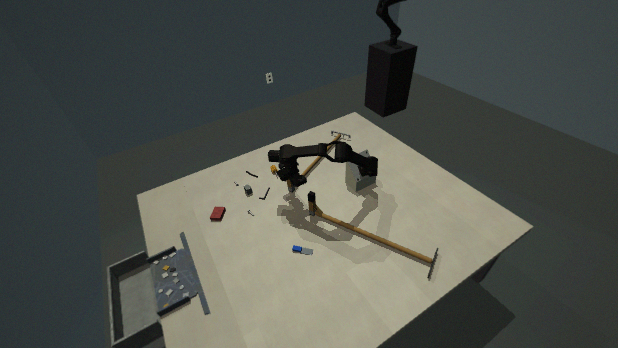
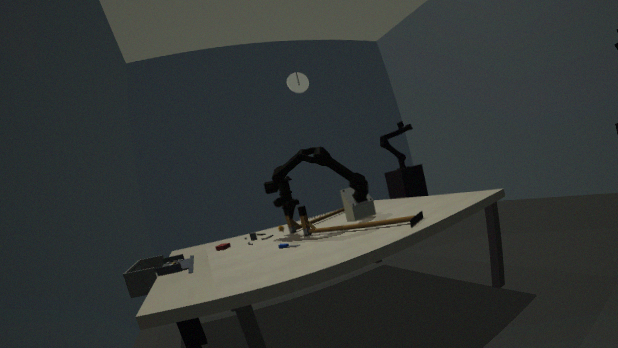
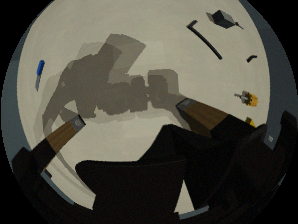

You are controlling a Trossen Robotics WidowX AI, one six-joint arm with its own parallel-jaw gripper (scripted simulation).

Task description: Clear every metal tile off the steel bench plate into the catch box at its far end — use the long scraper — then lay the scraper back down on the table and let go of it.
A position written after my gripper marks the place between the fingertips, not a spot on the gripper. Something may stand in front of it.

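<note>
There is my gripper [image 3: 167, 129]. I can also see a long scraper [image 1: 314, 210] [image 2: 306, 225] [image 3: 44, 152], which shows in image 1 and image 2 and shares image 3 with my gripper.
</note>
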